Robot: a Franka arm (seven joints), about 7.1 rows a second.
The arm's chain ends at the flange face. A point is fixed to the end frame.
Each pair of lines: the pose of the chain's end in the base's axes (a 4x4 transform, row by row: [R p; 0 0 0 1], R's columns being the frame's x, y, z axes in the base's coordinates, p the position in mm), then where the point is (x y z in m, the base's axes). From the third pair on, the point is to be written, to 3 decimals.
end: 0.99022 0.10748 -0.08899 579.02; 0.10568 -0.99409 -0.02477 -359.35; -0.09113 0.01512 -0.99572 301.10; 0 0 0 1
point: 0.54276 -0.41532 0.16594
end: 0.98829 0.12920 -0.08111 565.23; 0.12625 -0.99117 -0.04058 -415.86; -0.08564 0.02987 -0.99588 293.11; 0 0 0 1
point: 0.53121 -0.47449 0.15849
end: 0.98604 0.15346 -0.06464 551.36; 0.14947 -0.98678 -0.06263 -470.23; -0.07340 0.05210 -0.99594 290.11; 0 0 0 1
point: 0.521 -0.532 0.156
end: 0.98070 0.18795 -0.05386 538.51; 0.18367 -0.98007 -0.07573 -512.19; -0.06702 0.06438 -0.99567 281.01; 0 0 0 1
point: 0.511 -0.577 0.148
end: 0.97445 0.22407 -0.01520 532.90; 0.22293 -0.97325 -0.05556 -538.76; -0.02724 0.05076 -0.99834 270.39; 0 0 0 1
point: 0.513 -0.601 0.135
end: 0.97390 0.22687 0.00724 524.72; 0.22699 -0.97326 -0.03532 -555.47; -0.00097 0.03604 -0.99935 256.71; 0 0 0 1
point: 0.508 -0.615 0.119
